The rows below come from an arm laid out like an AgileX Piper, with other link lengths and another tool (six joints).
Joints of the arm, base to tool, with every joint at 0 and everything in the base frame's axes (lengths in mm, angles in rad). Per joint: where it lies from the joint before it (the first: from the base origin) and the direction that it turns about. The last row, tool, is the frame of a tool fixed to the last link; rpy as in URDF.
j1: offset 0 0 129.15 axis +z
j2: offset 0 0 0 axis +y
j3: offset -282.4 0 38.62 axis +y
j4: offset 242.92 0 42.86 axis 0.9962 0 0.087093
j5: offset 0 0 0 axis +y
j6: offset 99.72 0 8.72 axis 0.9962 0 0.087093
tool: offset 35.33 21 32.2 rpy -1.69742 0.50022 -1.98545
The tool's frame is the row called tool.
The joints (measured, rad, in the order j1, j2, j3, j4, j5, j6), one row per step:
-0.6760 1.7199 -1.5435 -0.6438 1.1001 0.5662
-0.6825 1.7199 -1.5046 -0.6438 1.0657 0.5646
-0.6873 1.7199 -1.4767 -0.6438 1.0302 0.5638
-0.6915 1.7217 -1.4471 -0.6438 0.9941 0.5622
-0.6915 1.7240 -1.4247 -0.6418 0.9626 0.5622
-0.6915 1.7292 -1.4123 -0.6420 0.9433 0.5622
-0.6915 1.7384 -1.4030 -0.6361 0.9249 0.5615
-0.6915 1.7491 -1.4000 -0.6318 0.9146 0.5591
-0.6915 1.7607 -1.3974 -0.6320 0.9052 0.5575
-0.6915 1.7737 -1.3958 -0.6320 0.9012 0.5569
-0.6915 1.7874 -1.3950 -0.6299 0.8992 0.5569
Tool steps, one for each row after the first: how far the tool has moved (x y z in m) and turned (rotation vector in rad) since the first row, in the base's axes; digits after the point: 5 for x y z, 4 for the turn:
-0.00075 -0.00023 -0.01075 0.0089 0.0085 0.0152
-0.00015 -0.00051 -0.01777 0.0109 0.0068 0.0321
0.00063 -0.00045 -0.02611 0.0153 0.0075 0.0505
0.00278 0.00060 -0.03261 0.0192 0.0035 0.0687
0.00452 0.00077 -0.03766 0.0224 0.0036 0.0800
0.00707 0.00082 -0.04373 0.0311 0.0014 0.0898
0.00932 0.00035 -0.04881 0.0389 0.0032 0.0965
0.01136 -0.00049 -0.05399 0.0443 0.0083 0.1030
0.01290 -0.00140 -0.05979 0.0525 0.0167 0.1056
0.01435 -0.00223 -0.06586 0.0630 0.0246 0.1060

